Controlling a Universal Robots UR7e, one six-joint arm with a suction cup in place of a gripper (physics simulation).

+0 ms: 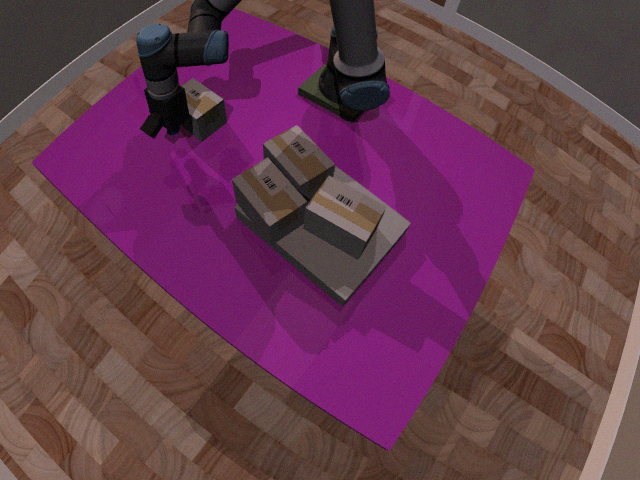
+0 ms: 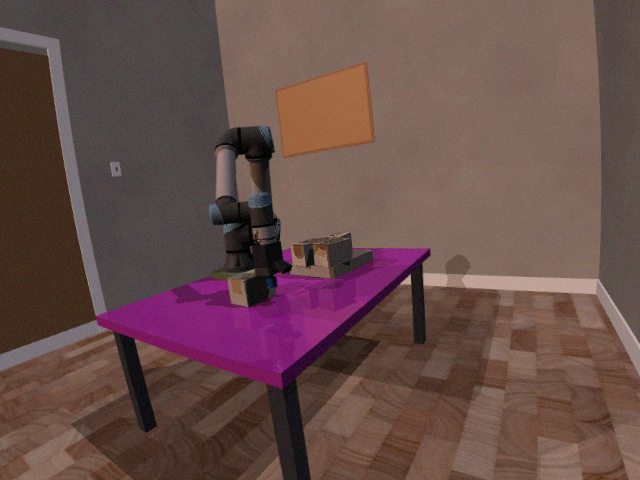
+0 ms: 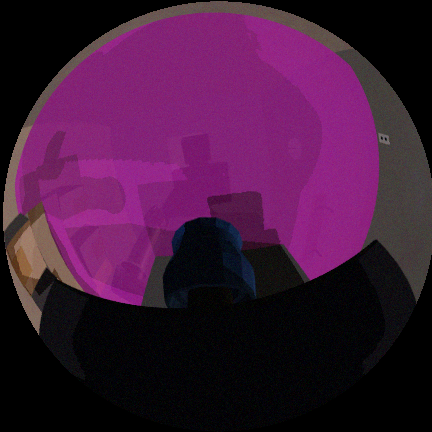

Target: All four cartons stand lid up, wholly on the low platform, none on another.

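Pixels of known places: hand, tool point: [image 2: 272,286] [image 3: 206,248]; arm's base, link origin: [image 2: 240,268].
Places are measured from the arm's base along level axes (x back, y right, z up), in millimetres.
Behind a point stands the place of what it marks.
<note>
The fourth carton [image 1: 207,105] {x -332, y 214, z 64 mm} [image 2: 240,291] {x -340, y 335, z 22 mm} [image 3: 280,267] {x -370, y 319, z 4 mm} is on the table away from the platform, its barcode face on top. My gripper [image 1: 173,131] [image 2: 271,282] [image 3: 207,232] points down beside that carton's side, low over the table; nothing shows under the cup. Any touch at the side is hidden. Three cartons are on the low platform [image 1: 323,266] {x -499, y -261, z 19 mm} [image 2: 312,271] {x -391, y -32, z -7 mm}, barcode faces up: a left one [image 1: 268,198] {x -479, y -106, z 112 mm}, a back one [image 1: 298,157] {x -362, y -94, z 112 mm} and a right one [image 1: 343,214] {x -421, y -245, z 112 mm}. They stand close together, none seen stacked. The left and back ones are at the platform's edges; overhang is hard to judge.
The magenta table [image 1: 196,258] {x -637, y -12, z -29 mm} [image 2: 206,330] {x -382, y 528, z -30 mm} carries everything. The arm's green base plate [image 1: 315,93] {x -78, y 49, z -2 mm} is behind the platform. The arm's upper links pass above the table's back side. Dark shadows cross the table around the platform and the fourth carton.
</note>
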